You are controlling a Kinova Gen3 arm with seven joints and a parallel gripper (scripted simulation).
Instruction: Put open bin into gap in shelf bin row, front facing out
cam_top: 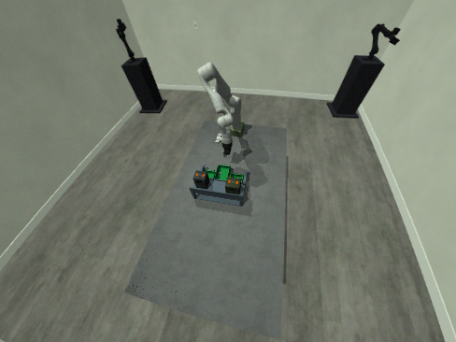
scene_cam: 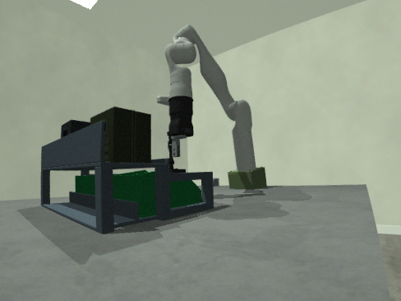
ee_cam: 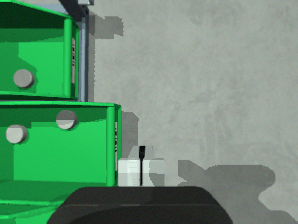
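The blue-grey edge strip lies 8 cm ahead of my hand and 14 cm below it.
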